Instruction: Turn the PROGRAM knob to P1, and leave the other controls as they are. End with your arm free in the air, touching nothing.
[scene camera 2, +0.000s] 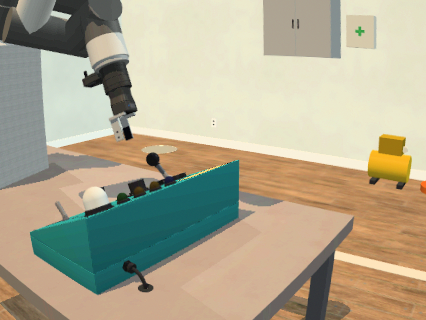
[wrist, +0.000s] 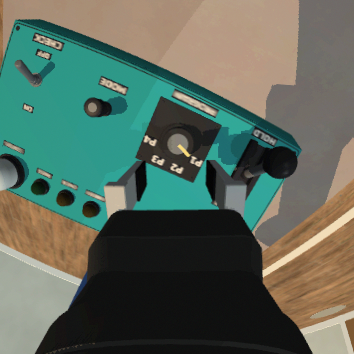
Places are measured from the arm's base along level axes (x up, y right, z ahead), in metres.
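Pixels of known places: gripper, fingertip midpoint: (scene camera 2: 125, 139) (wrist: 175, 172).
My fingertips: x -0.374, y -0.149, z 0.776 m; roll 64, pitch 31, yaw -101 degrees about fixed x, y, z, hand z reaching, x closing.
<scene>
For each thing: its top centre in the pictures, then the offset to it from my fingertips. "pt": a spot on its surface instead. Level surfaces: height alone.
- PROGRAM knob at its top centre: (wrist: 176, 145) dx -0.101, dy -0.002, dz +0.034 m
- dark square plate at its surface level: dx -0.147 m
- P1 label at a spot on its surface: (wrist: 196, 160) pt dx -0.130, dy -0.045, dz +0.053 m
- MODE stick at its top centre: (wrist: 89, 115) dx -0.091, dy +0.116, dz +0.057 m
- CHECK toggle at its top centre: (wrist: 15, 74) (scene camera 2: 60, 202) dx -0.098, dy +0.236, dz +0.063 m
- white dome at a spot on its surface: (scene camera 2: 95, 199) pt dx -0.042, dy +0.234, dz +0.244 m
- table at its surface level: dx -0.226 m
The PROGRAM knob (wrist: 177, 143) is a round grey-topped dial on a dark square plate (wrist: 162, 112) in the wrist view. Its yellow pointer line (wrist: 183, 150) points toward the P1 label (wrist: 196, 160). The P2, P3 and P4 labels lie round the plate's lower and left side. My gripper (scene camera 2: 123, 139) (wrist: 175, 172) is open and empty. In the scene view it hangs in the air well above the teal console (scene camera 2: 165, 215) (wrist: 65, 120), apart from the knob and the other controls.
The HOLD lever with its black ball (scene camera 2: 153, 159) (wrist: 280, 162) stands up beside the PROGRAM plate. The MODE stick (wrist: 95, 107), the CHECK toggle (scene camera 2: 61, 210) (wrist: 28, 73), a white dome (scene camera 2: 95, 199) and several dark round buttons are on the console. A table (scene camera 2: 300, 220) bears it.
</scene>
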